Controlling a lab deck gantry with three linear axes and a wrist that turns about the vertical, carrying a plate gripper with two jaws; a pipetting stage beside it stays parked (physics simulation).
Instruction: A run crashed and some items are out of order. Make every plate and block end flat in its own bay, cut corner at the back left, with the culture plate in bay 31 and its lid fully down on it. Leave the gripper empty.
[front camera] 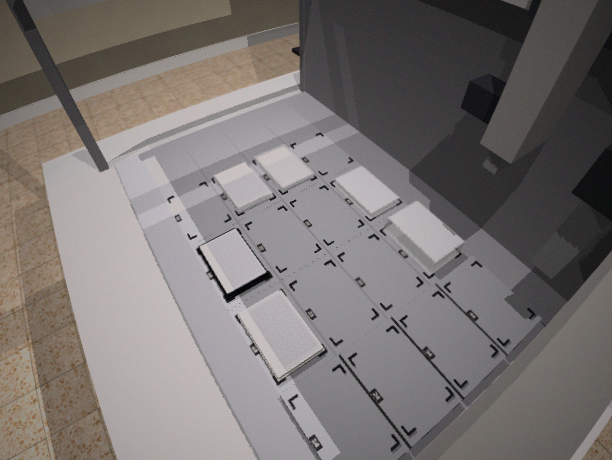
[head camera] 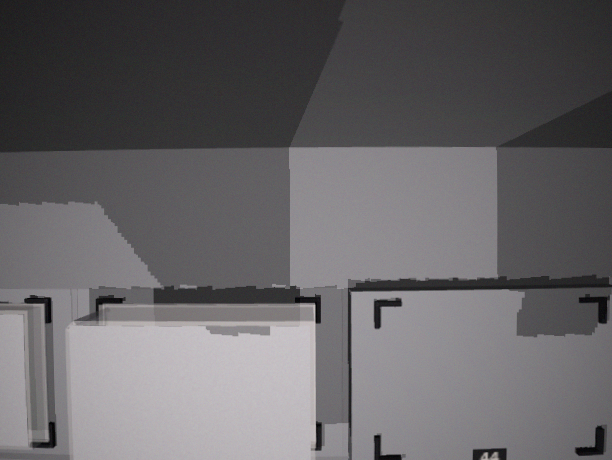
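Pixels of known places: gripper, fingertip midpoint: (front camera: 560,249); robot's base at its link origin: (front camera: 169,199).
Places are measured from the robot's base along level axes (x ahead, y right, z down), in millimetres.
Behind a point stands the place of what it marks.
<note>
In the front view a pale plate (front camera: 284,166) @(x 72, y -255, z -17 mm) lies in bay 31 at the far left, apparently flat; its lid seam is too small to judge. A second pale plate (front camera: 243,186) @(x 74, y -149, z -14 mm) lies just in front of it. A black-edged plate (front camera: 232,262) @(x 236, y -41, z -14 mm) and a larger pale plate (front camera: 283,335) @(x 403, y -44, z -14 mm) lie in the front row. A low white item (front camera: 367,191) @(x 237, y -359, z -14 mm) (head camera: 11,380) @(x 279, y -364, z -14 mm) lies in the back row, beside a taller white block (front camera: 425,232) @(x 397, y -358, z -42 mm) (head camera: 192,395) @(x 394, y -369, z -42 mm). Cut corners are not clear. My gripper seems partly hidden behind the pale beam at the upper right; its jaws cannot be made out.
The pale beam (front camera: 537,75) hangs over the deck's back right, with dark block shapes (front camera: 482,97) beside it. Bay 44 (head camera: 450,375) @(x 532, y -367, z -15 mm) is right of the tall block. A dark wall (front camera: 380,90) @(x 97, y -499, z -142 mm) (head camera: 150,75) @(x 402, y -499, z -112 mm) stands behind the deck. A post (front camera: 65,95) @(x -207, y 100, z -198 mm) stands at the left.
</note>
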